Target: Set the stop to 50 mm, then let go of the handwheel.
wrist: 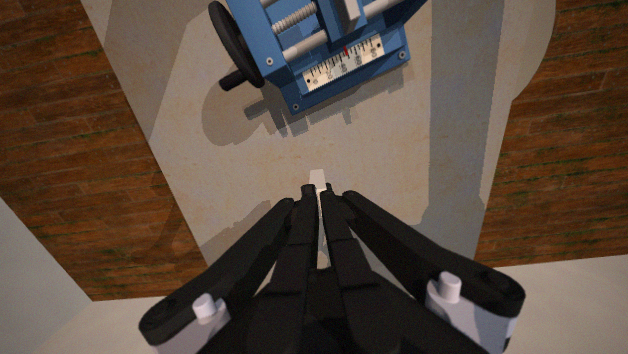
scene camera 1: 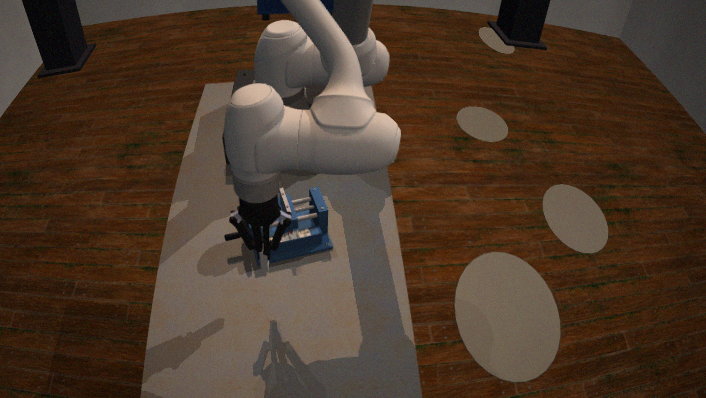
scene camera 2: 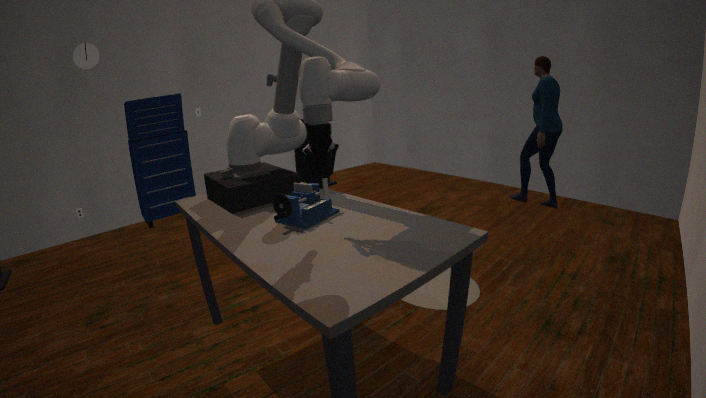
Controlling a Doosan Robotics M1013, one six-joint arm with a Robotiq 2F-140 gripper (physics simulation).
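Seen in the pictures: gripper, between the fingertips: (wrist: pixel 317 179) (scene camera 1: pixel 265 266) (scene camera 2: pixel 324 198); arm's base, origin of its link: (scene camera 2: pixel 245 173).
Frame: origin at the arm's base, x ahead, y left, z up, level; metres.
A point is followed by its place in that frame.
The blue stop device (scene camera 1: pixel 300 245) @(x 0.517, y 0.037, z -0.088 m) (scene camera 2: pixel 312 214) @(x 0.529, y -0.019, z -0.083 m) (wrist: pixel 300 100) @(x 0.537, y -0.055, z -0.104 m) stands on the table. Its stop, a blue carriage with a pale plate (scene camera 1: pixel 285 200) @(x 0.452, y 0.008, z 0.009 m) (scene camera 2: pixel 304 187) @(x 0.464, y 0.005, z -0.001 m) (wrist: pixel 351 15) @(x 0.489, y 0.013, z 0.010 m), rides on rods. In the wrist view, the red pointer (wrist: pixel 346 51) @(x 0.498, y 0.018, z -0.057 m) stands between the scale's small 40 and 60 marks; the exact reading is hard to tell. The black handwheel (scene camera 2: pixel 281 205) @(x 0.478, y -0.111, z -0.036 m) (wrist: pixel 236 45) @(x 0.482, y -0.099, z -0.006 m) is at the device's left end, its crank handle (scene camera 1: pixel 232 236) @(x 0.500, y -0.134, z -0.059 m) (wrist: pixel 232 80) @(x 0.497, y -0.135, z -0.057 m) sticking outward. My gripper (scene camera 1: pixel 267 260) @(x 0.638, y -0.047, z 0.000 m) (scene camera 2: pixel 325 186) @(x 0.638, y -0.047, z 0.000 m) (wrist: pixel 317 179) @(x 0.638, y -0.047, z 0.000 m) is shut and empty, pointing down, apart from the handwheel. It hides part of the device in scene camera 1.
The table (scene camera 1: pixel 240 300) @(x 0.656, y -0.122, z -0.113 m) (scene camera 2: pixel 365 270) @(x 0.911, y -0.160, z -0.113 m) carries the black robot base (scene camera 2: pixel 245 187) @(x 0.181, y -0.096, z -0.019 m) behind the device. A blue cabinet (scene camera 2: pixel 160 160) stands by the wall. A person (scene camera 2: pixel 547 110) stands on the floor beyond the table. Dark pillars (scene camera 1: pixel 57 40) (scene camera 1: pixel 522 22) stand at the back.
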